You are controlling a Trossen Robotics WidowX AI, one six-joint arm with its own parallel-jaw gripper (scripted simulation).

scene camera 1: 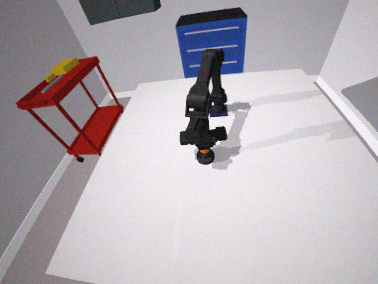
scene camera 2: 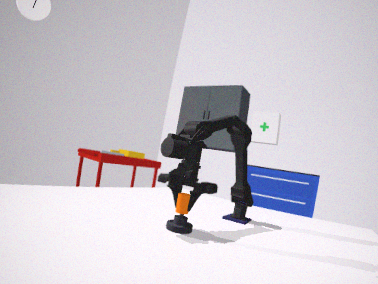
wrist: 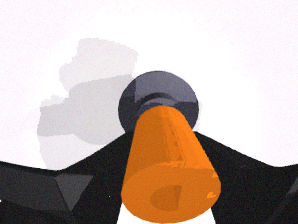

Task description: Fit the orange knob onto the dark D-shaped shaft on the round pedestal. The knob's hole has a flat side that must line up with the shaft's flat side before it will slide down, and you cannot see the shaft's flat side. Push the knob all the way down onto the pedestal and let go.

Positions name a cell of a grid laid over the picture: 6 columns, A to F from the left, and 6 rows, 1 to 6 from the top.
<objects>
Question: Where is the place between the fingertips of the gripper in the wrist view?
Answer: At D4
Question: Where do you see a pedestal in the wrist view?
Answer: D3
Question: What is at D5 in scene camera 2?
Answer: The gripper.
</objects>
